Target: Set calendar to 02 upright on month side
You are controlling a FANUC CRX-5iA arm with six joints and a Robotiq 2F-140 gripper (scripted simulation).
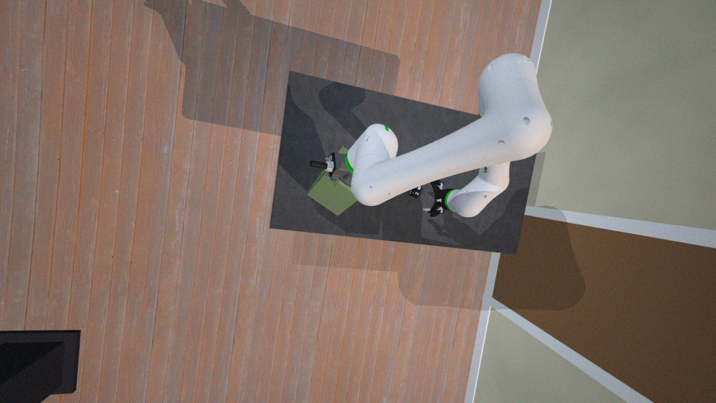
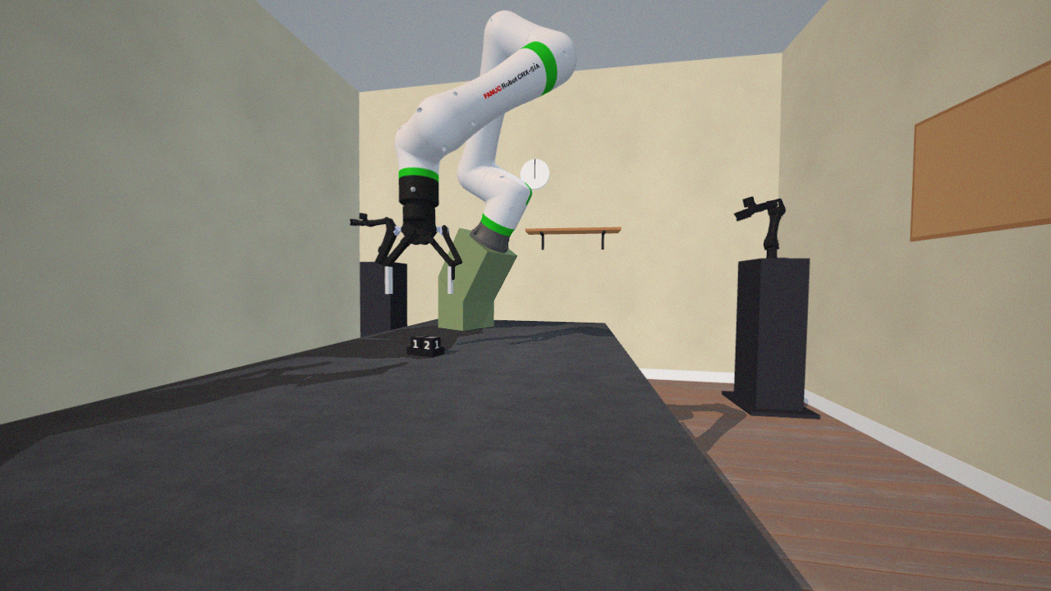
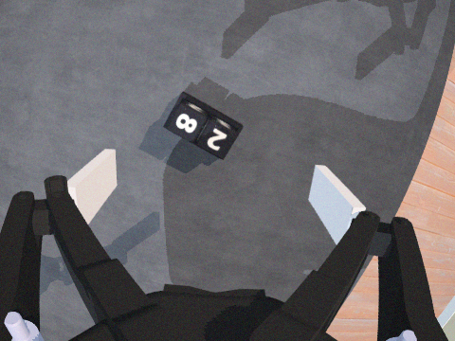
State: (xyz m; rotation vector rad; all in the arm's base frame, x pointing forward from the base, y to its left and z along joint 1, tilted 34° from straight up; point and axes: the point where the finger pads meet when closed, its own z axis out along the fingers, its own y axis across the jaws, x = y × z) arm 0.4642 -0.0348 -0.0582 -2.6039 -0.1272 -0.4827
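The black number cube lies 13 cm below my hand. From my hand the other things lie so: black tray 15 cm below, 2 cm to the left.
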